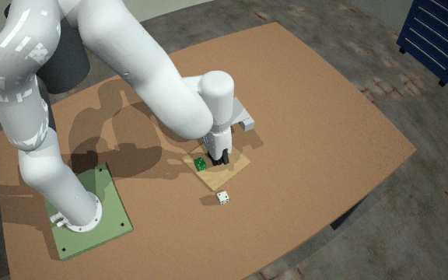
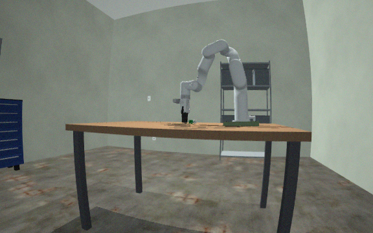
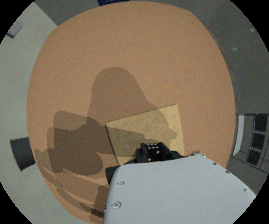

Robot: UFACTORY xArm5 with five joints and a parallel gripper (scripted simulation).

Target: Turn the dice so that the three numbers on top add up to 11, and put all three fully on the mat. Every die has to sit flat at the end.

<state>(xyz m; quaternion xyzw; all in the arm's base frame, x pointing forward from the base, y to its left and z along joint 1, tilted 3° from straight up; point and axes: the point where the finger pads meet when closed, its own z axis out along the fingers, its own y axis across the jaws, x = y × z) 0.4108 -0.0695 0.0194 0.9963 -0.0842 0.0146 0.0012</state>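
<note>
My gripper is now 10 mm above the black die. Round my hand: tan mat 30 mm below; green die 50 mm behind, 10 mm to the left, 10 mm below; white die 60 mm behind, 110 mm to the right, 20 mm below.
</note>
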